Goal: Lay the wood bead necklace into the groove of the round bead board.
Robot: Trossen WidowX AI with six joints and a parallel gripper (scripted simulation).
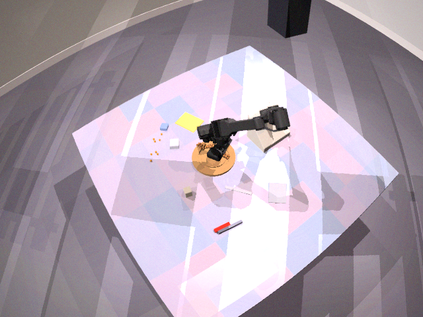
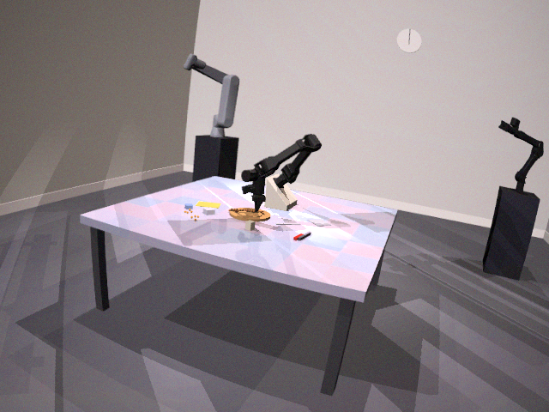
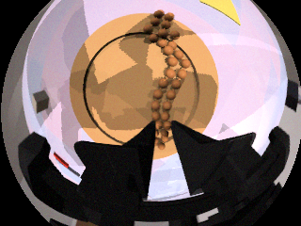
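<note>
Now: gripper tip 40 mm short of the round bead board, 10 mm to the left of it and 10 mm above it. From my gripper tip the other things lie so: cream cube: 230 mm ahead, 100 mm to the left; white block: 170 mm ahead, 170 mm to the right; thin rod: 30 mm ahead, 200 mm to the left, 10 mm below.
</note>
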